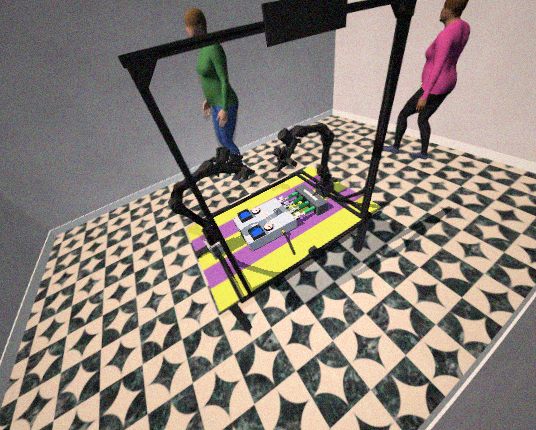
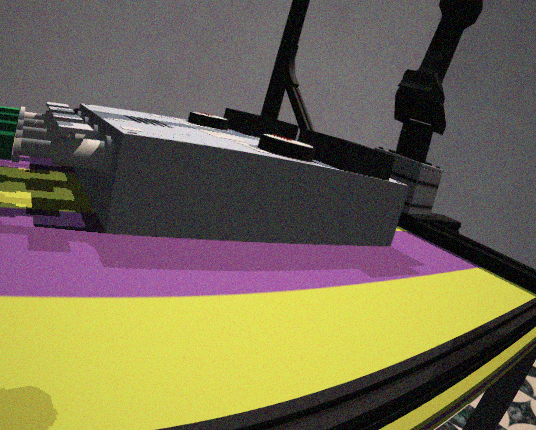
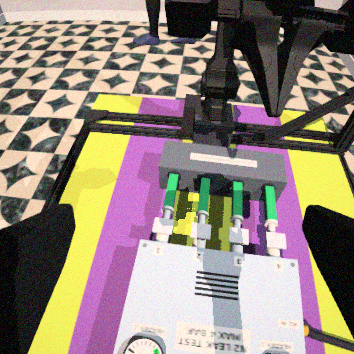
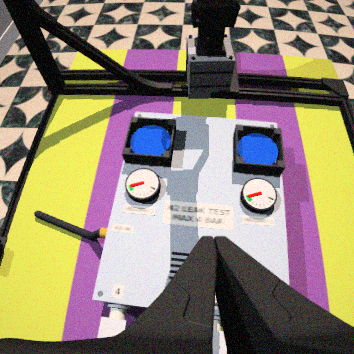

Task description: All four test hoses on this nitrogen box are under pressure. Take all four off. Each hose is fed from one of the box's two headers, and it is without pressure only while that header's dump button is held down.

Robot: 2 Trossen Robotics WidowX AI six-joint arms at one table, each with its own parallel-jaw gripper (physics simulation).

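Places are measured from the left arm's base along level axes (x back, y right, z up), in millimetres.
Pixels of known places: left gripper, between the fingertips: (image 1: 250,168) (image 3: 190,216); right gripper, between the fingertips: (image 1: 276,171) (image 3: 273,116) (image 4: 211,246); left arm's base, origin of its link: (image 1: 213,240) (image 2: 410,158) (image 4: 209,46); right arm's base, origin of its link: (image 1: 324,183) (image 3: 213,112).
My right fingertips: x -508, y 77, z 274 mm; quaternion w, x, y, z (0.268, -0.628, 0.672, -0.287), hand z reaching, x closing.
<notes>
Ahead of a thing's pixels: the offset from my right fingertips to its top centre. "spot": to the spot under its first point. Level surfaces: height alone.
The grey nitrogen box (image 1: 272,240) (image 2: 250,200) (image 3: 160,300) (image 4: 145,250) lies on the table. The green test hoses (image 1: 303,204) (image 2: 9,132) (image 3: 204,196) run side by side from white connectors @(spot: dx -55, dy -26, dz -308 mm) (image 3: 201,231) at its numbered end to a grey block @(spot: dx -222, dy -80, dz -305 mm) (image 3: 172,162). Two blue dump buttons (image 4: 150,141) (image 4: 257,150) sit in black square collars at the other end, beside two gauges (image 4: 142,185) (image 4: 259,195) with red needles near green marks. My left gripper (image 1: 247,172) (image 3: 190,216) is open and empty, above the box. My right gripper (image 3: 273,116) (image 4: 211,246) is shut and empty, raised above the hose end.
A dark supply line (image 1: 290,242) (image 3: 332,341) (image 4: 65,225) with a yellow fitting leaves the box's side. Black frame rails (image 1: 175,145) (image 2: 350,377) surround the striped table @(dz -385 mm) (image 1: 225,295) (image 2: 250,335). Two people (image 1: 217,75) (image 1: 447,60) stand beyond it.
</notes>
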